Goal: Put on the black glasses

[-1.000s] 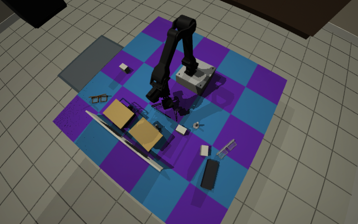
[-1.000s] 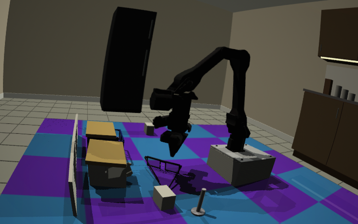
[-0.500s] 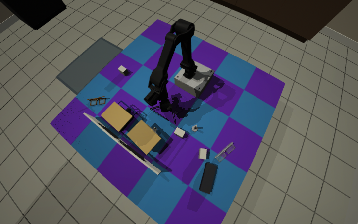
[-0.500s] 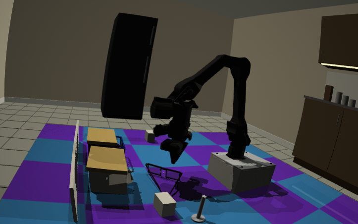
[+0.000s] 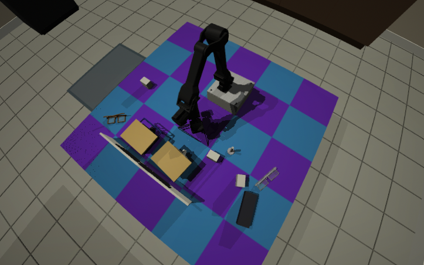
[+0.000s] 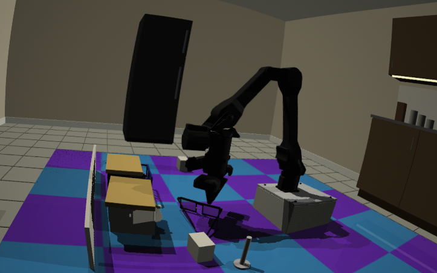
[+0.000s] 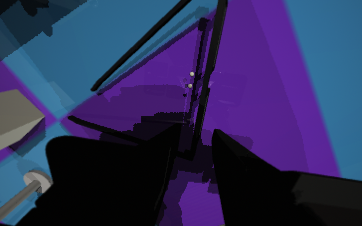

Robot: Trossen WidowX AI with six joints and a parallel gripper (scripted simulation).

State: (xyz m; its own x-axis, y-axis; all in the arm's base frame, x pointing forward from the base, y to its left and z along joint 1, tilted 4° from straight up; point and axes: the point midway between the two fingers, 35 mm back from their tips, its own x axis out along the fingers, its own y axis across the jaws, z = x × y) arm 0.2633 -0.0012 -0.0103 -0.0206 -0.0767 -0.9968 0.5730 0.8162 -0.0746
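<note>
Now: the metal post 25 cm to the left of my gripper tip and 3 cm below it. The rest, counted from my gripper tip: black case 49 cm to the left, 18 cm ahead, 4 cm below; then white panel 36 cm ahead, 4 cm to the right.
</note>
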